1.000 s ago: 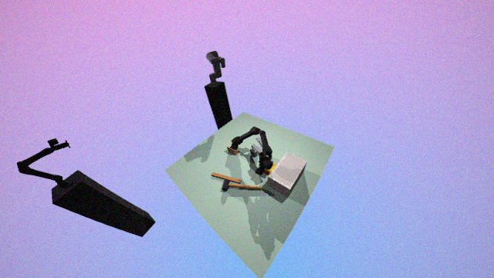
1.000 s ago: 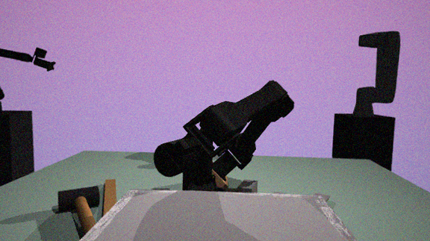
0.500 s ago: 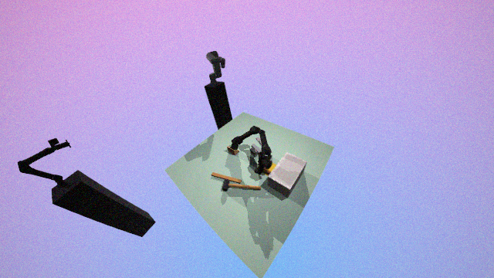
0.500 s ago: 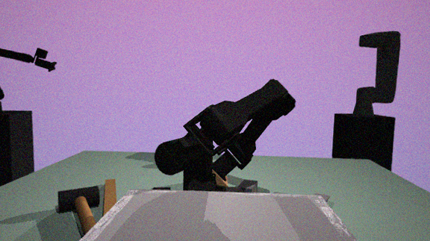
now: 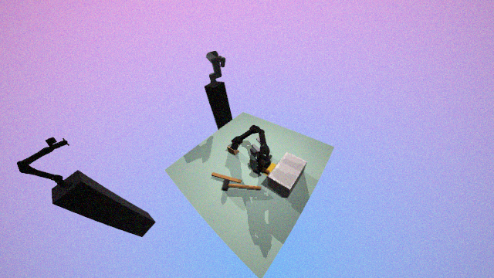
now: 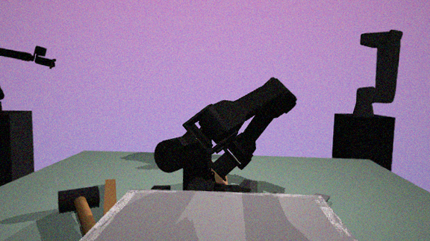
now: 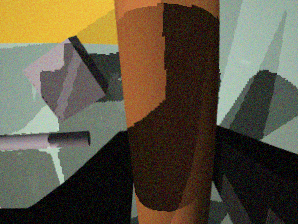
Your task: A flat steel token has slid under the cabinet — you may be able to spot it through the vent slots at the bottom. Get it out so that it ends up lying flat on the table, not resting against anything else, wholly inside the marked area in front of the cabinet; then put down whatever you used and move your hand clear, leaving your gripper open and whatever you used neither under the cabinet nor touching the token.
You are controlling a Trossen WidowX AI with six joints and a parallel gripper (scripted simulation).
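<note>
Right now my gripper tip is 4 cm to the right of the small grey piece and 3 cm short of it. The rest, counted from my gripper tip: grey tool 32 cm to the left, 17 cm behind; flat wooden stick 25 cm behind, 22 cm to the right; grey block 16 cm behind, 14 cm to the left, 3 cm above.
</note>
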